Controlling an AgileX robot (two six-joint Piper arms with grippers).
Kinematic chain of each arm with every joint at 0, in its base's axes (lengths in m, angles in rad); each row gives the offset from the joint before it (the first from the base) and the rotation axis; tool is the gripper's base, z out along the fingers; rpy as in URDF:
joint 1: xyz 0 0 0.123 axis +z
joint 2: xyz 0 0 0 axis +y
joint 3: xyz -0.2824 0 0.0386 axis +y
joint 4: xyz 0.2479 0 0.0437 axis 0.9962 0 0.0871
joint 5: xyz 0 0 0 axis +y
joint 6: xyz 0.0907 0 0.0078 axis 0.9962 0 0.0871
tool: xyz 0 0 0 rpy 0 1.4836 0
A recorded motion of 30 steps. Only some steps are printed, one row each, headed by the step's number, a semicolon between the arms.
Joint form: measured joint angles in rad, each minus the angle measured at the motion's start. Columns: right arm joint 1, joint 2, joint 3, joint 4, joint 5, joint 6; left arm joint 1, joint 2, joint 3, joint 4, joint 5, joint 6.
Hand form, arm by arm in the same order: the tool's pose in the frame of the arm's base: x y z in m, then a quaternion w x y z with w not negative. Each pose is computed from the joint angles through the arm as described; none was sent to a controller.
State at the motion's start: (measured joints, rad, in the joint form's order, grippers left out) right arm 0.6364 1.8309 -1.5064 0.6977 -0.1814 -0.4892; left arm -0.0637 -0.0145 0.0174 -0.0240 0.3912 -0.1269
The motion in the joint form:
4: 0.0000 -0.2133 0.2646 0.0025 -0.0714 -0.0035; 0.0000 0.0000 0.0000 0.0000 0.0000 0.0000
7: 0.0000 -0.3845 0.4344 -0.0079 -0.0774 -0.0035; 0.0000 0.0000 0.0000 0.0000 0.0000 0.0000
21: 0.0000 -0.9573 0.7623 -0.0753 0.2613 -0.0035; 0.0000 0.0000 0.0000 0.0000 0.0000 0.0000
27: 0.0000 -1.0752 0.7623 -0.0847 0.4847 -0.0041; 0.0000 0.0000 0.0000 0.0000 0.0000 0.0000
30: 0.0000 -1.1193 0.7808 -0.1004 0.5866 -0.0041; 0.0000 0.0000 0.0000 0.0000 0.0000 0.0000
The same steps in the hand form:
4: 0.3206 0.2188 0.3445 0.63841 -0.10945 0.73084 0.21523; 0.0517 -0.0041 0.1729 0.58702 -0.03174 0.80622 -0.06641
7: 0.2818 0.1899 0.3502 0.64235 -0.11211 0.72780 0.21242; 0.0517 -0.0041 0.1729 0.58702 -0.03174 0.80622 -0.06641
21: 0.1504 0.1165 0.3658 0.61332 -0.20203 0.71600 0.26526; 0.0517 -0.0041 0.1729 0.58702 -0.03174 0.80622 -0.06641
27: 0.1174 0.1063 0.3699 0.57383 -0.25648 0.72109 0.29148; 0.0517 -0.0041 0.1729 0.58702 -0.03174 0.80622 -0.06641
30: 0.1044 0.1023 0.3626 0.54611 -0.28625 0.73060 0.29333; 0.0517 -0.0041 0.1729 0.58702 -0.03174 0.80622 -0.06641

